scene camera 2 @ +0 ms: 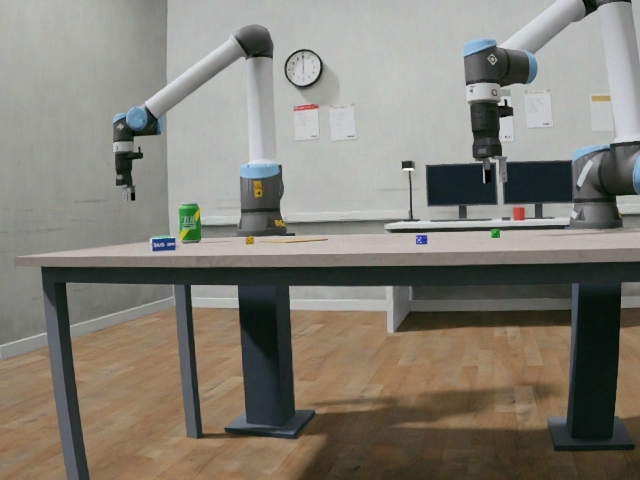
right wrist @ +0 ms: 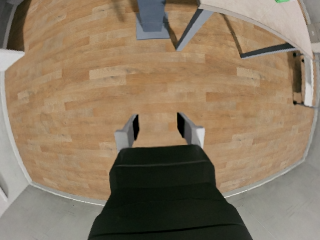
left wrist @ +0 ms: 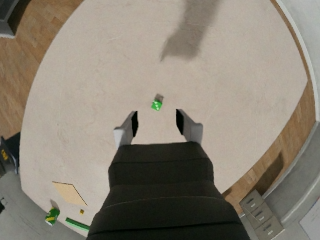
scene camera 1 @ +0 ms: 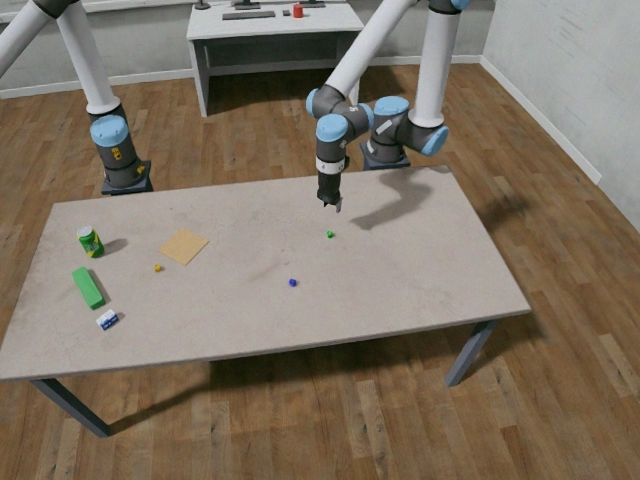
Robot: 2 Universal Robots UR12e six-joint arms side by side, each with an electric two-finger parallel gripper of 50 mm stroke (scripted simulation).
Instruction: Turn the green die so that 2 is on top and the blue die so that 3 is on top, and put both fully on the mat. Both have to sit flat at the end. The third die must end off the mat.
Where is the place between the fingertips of my left gripper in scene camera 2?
At 495, 182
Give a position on a tan mat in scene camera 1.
184, 245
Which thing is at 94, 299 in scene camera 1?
A long green block.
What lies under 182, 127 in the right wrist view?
My right gripper.
